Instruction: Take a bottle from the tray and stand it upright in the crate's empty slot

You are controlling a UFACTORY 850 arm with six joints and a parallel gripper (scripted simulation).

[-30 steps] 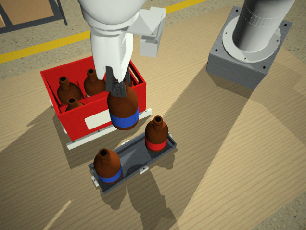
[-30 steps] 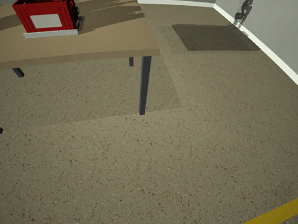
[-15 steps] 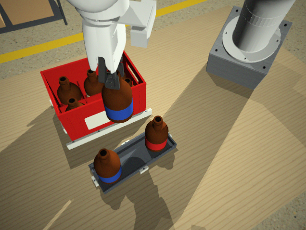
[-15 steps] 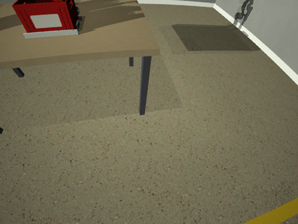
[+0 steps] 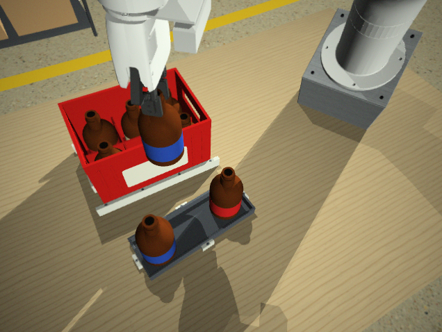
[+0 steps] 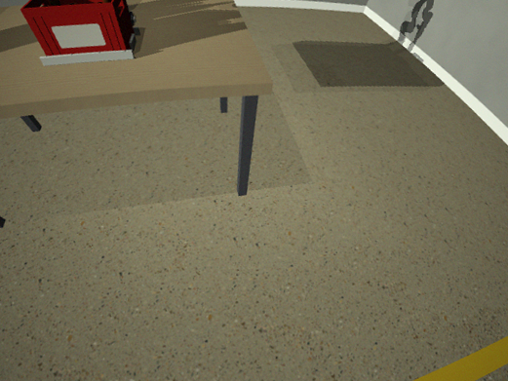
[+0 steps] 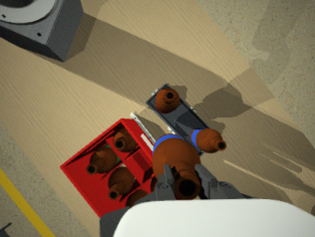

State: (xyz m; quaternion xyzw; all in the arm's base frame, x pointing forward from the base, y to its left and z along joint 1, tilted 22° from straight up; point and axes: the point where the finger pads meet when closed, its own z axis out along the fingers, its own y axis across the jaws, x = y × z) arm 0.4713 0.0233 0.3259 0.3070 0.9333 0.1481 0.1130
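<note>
My gripper is now 2 cm short of the red crate, 14 cm to the left of it and 25 cm above it. Round my hand: grey tray: 2 cm behind, 9 cm to the left, 32 cm below; then blue-banded bottle: 7 cm ahead, 11 cm to the left, 25 cm below.
</note>
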